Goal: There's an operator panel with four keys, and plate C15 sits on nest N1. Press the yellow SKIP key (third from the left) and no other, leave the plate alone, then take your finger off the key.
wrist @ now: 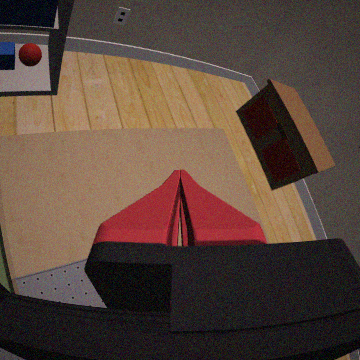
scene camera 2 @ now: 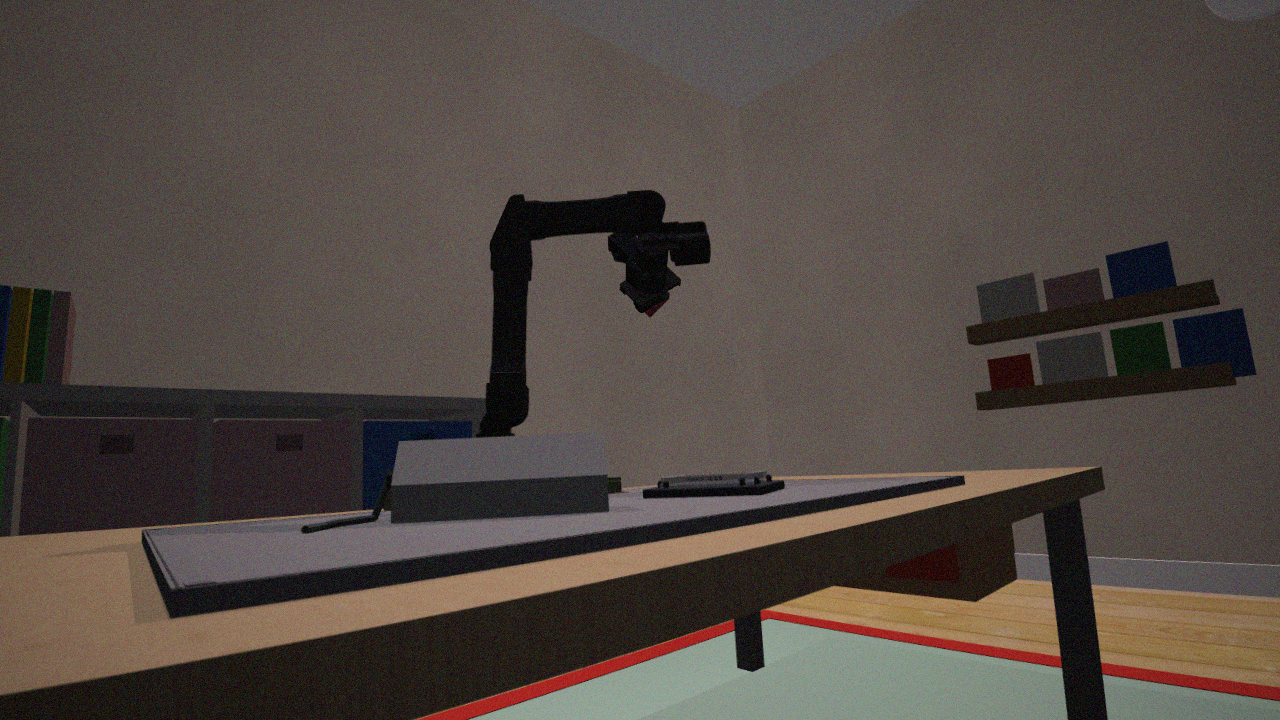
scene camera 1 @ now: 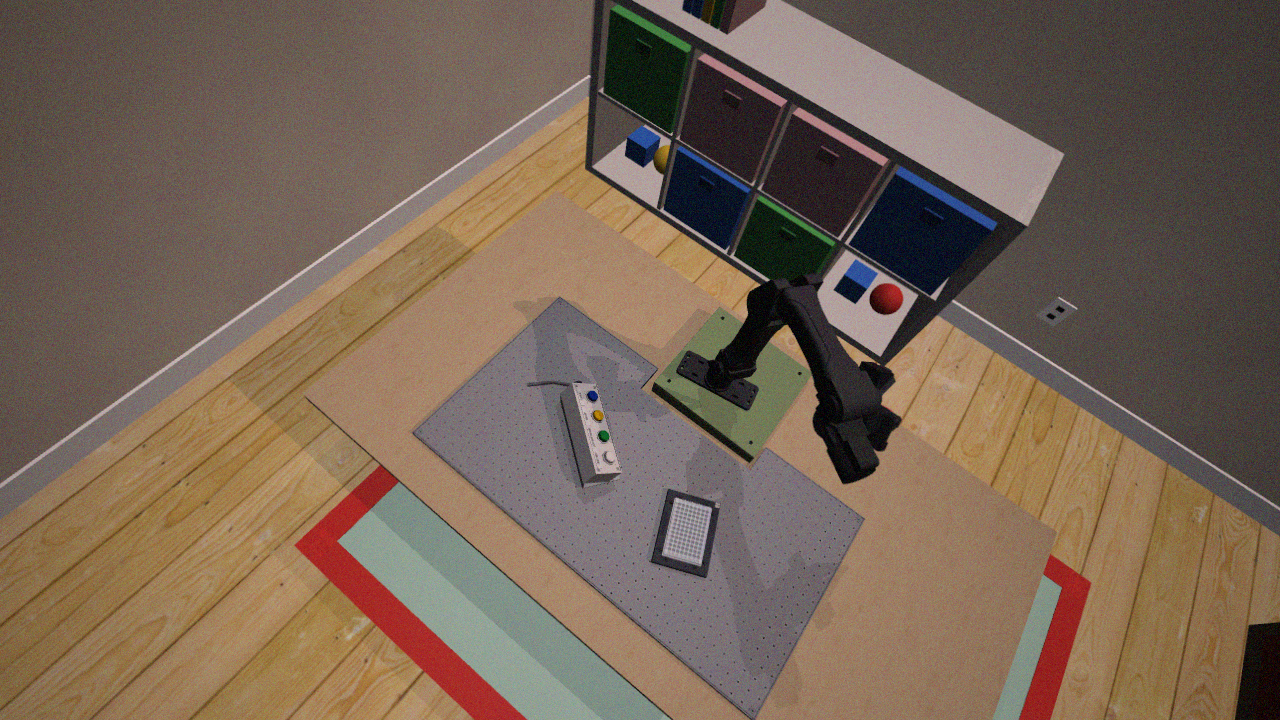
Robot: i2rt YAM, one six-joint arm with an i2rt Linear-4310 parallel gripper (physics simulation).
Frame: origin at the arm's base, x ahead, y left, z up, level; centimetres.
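Seen in the pictures: gripper, fingertip midpoint: (wrist: pixel 179 178) (scene camera 2: pixel 648 314) (scene camera 1: pixel 896 420); arm's base, link origin: (scene camera 1: pixel 716 380).
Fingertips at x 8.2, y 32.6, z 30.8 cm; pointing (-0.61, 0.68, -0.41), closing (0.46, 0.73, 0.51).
Pixels of each thing's middle, then the offset from my fingertips to it. "spot": a spot on its surface instead. Level surfaces: height alone.
- operator panel, body centre: (scene camera 2: pixel 505 475) (scene camera 1: pixel 590 432) dx +19.5, dy -52.5, dz -29.8 cm
- yellow SKIP key, body centre: (scene camera 1: pixel 597 416) dx +16.1, dy -52.6, dz -27.6 cm
- blue key, body centre: (scene camera 1: pixel 592 396) dx +12.5, dy -56.1, dz -27.6 cm
- green key, body centre: (scene camera 1: pixel 603 436) dx +19.7, dy -49.2, dz -27.6 cm
- Plate C15, body centre: (scene camera 2: pixel 714 479) (scene camera 1: pixel 687 530) dx +27.8, dy -23.4, dz -32.1 cm
- dark nest N1, body centre: (scene camera 2: pixel 715 485) (scene camera 1: pixel 687 531) dx +27.8, dy -23.4, dz -32.9 cm
- grey perforated mat, surface height: dz -33.9 cm
- thin cable, surface spot: (scene camera 2: pixel 340 522) spot: dx +11.9, dy -67.2, dz -33.5 cm
The operator panel (scene camera 1: pixel 586 447) (scene camera 2: pixel 499 497) is a light box with a row of blue, yellow, green and white keys. The yellow SKIP key (scene camera 1: pixel 598 415) lies between the blue key (scene camera 1: pixel 592 395) and the green key (scene camera 1: pixel 604 436); the key faces are hidden in scene camera 2. Plate C15 (scene camera 1: pixel 688 530) (scene camera 2: pixel 714 477) sits on the dark nest N1 (scene camera 1: pixel 681 568) (scene camera 2: pixel 713 489). My gripper (scene camera 2: pixel 651 311) (wrist: pixel 179 178) is shut and empty, its red fingertips together. It hangs high above the table, well away from the panel and the plate, which do not show in the wrist view.
The arm stands on a green base plate (scene camera 1: pixel 776 398). A grey perforated mat (scene camera 1: pixel 528 483) (scene camera 2: pixel 268 559) lies under the panel and nest. A thin cable (scene camera 1: pixel 547 384) (scene camera 2: pixel 340 522) leaves the panel. A cube shelf (scene camera 1: pixel 1042 183) stands behind the table. A brown box (wrist: pixel 302 127) shows beyond the table.
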